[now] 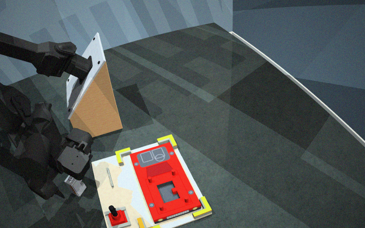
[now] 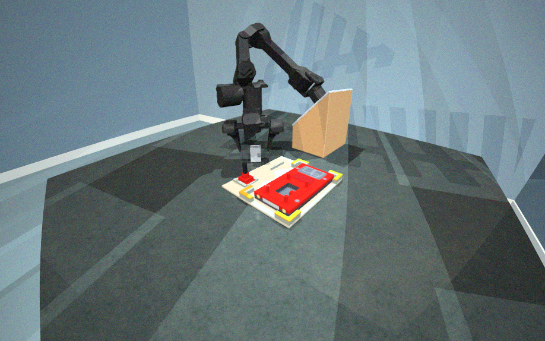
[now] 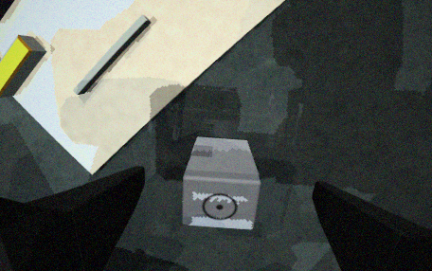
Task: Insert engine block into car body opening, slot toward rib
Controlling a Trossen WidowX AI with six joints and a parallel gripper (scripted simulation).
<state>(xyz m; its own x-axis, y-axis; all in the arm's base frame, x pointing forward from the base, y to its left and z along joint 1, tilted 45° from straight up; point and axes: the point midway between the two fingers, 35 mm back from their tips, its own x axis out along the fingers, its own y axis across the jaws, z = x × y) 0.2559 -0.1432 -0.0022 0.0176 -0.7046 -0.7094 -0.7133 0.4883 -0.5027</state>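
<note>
Right now my gripper tip is 10 mm past the grey engine block, 10 mm to the right of it and 10 mm above it. The rest, counted from my gripper tip: grey bar 50 mm ahead, 180 mm to the left, 20 mm below.
</note>
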